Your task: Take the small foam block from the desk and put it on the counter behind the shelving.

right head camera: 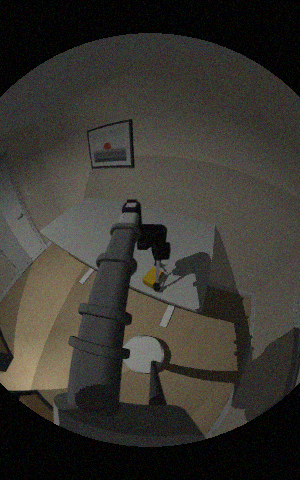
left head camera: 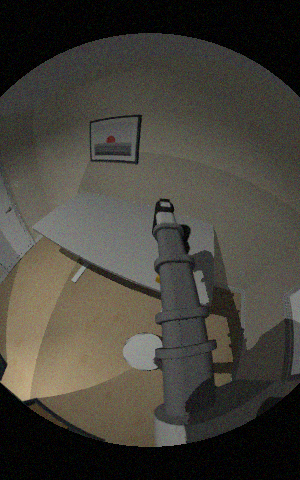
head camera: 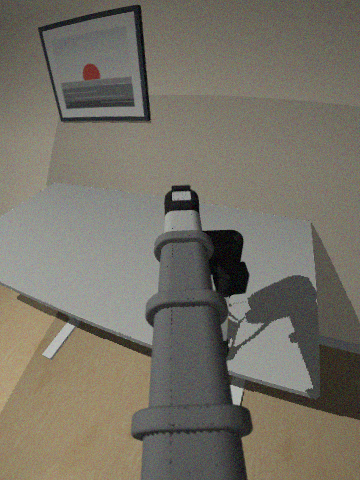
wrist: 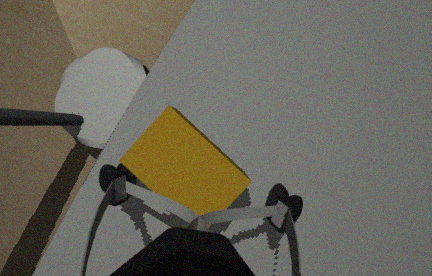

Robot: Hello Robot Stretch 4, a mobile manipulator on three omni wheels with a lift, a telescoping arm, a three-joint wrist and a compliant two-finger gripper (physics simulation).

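Where they show: gripper, between the fingertips: [right head camera: 156,276] [wrist: 202,187]; robot's base, origin of its link: [right head camera: 143,353] [left head camera: 143,350] [wrist: 118,102].
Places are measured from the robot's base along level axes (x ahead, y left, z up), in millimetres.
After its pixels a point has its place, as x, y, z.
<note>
The small foam block, yellow [left head camera: 158,279] {400, -33, 951} [right head camera: 151,276] {421, -64, 968} [wrist: 182,157] {426, -57, 968}, lies flat on the pale grey desk [head camera: 100,250] {808, 326, 923} [left head camera: 100,235] {731, 340, 923} [right head camera: 80,225] {892, 578, 923} [wrist: 340,100] {566, 20, 923}, near its front edge. It is turned at an angle to the gripper. My gripper [wrist: 202,187] {447, -89, 923} is open, with one fingertip at each side of the block's near end in the wrist view. The left fingertip is close to the block's left corner; the right one stands apart from it. In the left head view the arm hides most of the block. The counter and the shelving do not show.
A white round seat [left head camera: 143,351] {1, 9, 187} [right head camera: 143,354] {-3, -13, 187} [wrist: 102,95] {3, 13, 187} stands in front of the desk, below its top. A framed picture [head camera: 97,95] {1351, 375, 1425} [left head camera: 116,150] {1329, 323, 1413} [right head camera: 110,154] {1342, 354, 1434} hangs on the wall behind the desk. A door [right head camera: 20,220] {1251, 2248, 814} is at the far left.
</note>
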